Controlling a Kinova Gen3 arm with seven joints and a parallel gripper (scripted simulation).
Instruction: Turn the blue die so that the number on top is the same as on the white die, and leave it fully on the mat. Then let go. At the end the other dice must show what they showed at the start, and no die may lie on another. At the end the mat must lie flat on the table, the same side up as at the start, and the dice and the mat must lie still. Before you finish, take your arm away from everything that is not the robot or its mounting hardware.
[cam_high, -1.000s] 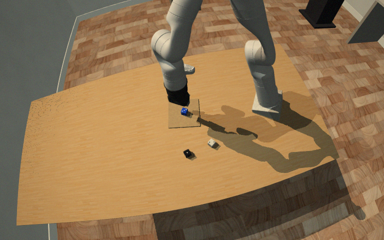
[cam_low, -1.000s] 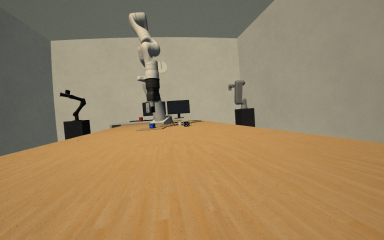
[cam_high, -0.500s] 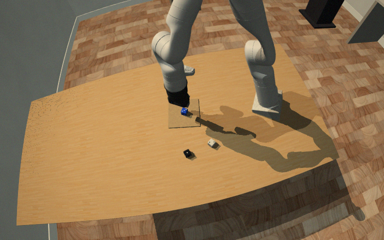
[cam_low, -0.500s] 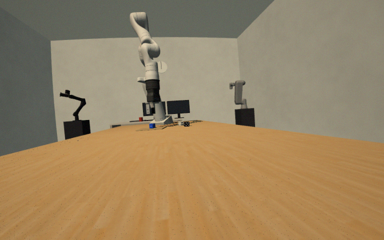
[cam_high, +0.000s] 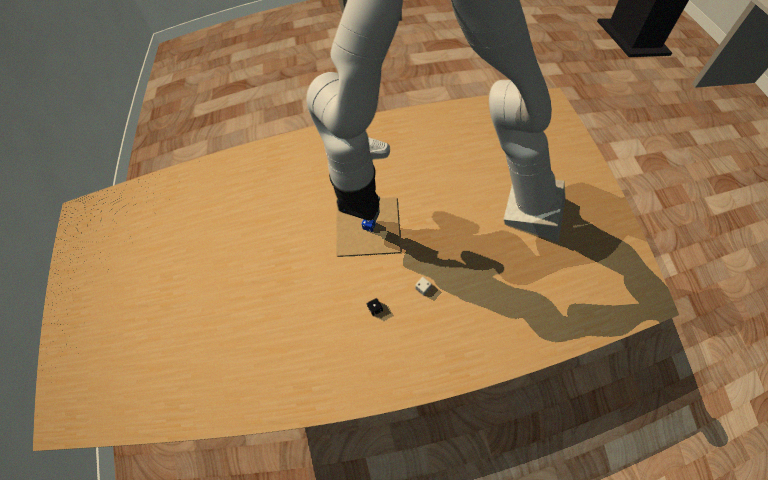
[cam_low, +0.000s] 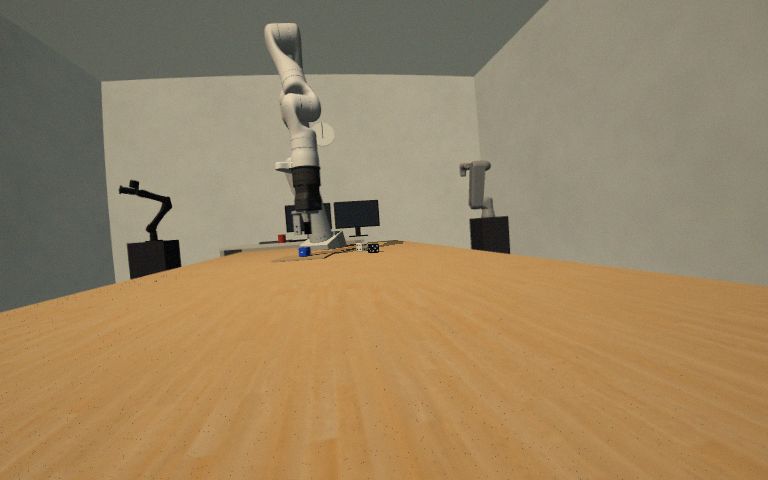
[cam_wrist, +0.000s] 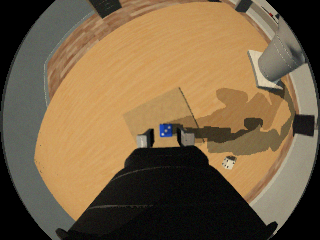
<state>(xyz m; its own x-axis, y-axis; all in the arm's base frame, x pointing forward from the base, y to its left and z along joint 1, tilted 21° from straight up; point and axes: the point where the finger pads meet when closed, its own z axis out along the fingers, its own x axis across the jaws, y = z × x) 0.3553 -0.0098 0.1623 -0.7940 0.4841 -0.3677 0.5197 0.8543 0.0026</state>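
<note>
The blue die is 70 mm below my hand. Also, from my hand: tan mat: 80 mm below; then black die: 30 mm ahead, 190 mm to the left, 70 mm below; then white die: 80 mm behind, 170 mm to the left, 70 mm below.
</note>
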